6 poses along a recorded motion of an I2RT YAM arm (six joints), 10 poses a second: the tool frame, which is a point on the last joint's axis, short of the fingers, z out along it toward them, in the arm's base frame.
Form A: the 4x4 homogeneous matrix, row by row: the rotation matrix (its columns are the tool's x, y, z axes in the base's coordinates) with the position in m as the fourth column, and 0 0 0 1 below. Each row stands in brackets.
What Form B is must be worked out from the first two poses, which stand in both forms.
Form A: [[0.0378, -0.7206, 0.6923, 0.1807], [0.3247, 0.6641, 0.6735, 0.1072], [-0.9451, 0.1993, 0.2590, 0.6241], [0, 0, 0, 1]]
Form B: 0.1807, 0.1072, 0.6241, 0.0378, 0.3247, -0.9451, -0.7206, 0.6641, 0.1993
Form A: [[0.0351, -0.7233, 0.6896, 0.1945], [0.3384, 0.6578, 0.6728, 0.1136], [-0.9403, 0.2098, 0.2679, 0.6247], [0, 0, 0, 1]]
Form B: 0.1945, 0.1136, 0.6247, 0.0351, 0.3384, -0.9403, -0.7233, 0.6578, 0.2098
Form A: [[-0.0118, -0.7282, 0.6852, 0.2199], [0.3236, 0.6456, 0.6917, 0.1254], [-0.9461, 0.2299, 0.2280, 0.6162], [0, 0, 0, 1]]
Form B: 0.2199, 0.1254, 0.6162, -0.0118, 0.3236, -0.9461, -0.7282, 0.6456, 0.2299
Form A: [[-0.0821, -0.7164, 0.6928, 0.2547], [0.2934, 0.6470, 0.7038, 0.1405], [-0.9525, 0.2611, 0.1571, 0.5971], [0, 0, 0, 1]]
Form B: 0.2547, 0.1405, 0.5971, -0.0821, 0.2934, -0.9525, -0.7164, 0.6470, 0.2611
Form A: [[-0.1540, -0.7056, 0.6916, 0.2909], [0.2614, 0.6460, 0.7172, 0.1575], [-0.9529, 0.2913, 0.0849, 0.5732], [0, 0, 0, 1]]
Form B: 0.2909, 0.1575, 0.5732, -0.1540, 0.2614, -0.9529, -0.7056, 0.6460, 0.2913
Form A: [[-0.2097, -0.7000, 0.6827, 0.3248], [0.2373, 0.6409, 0.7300, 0.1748], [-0.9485, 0.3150, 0.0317, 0.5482], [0, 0, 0, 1]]
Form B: 0.3248, 0.1748, 0.5482, -0.2097, 0.2373, -0.9485, -0.7000, 0.6409, 0.3150
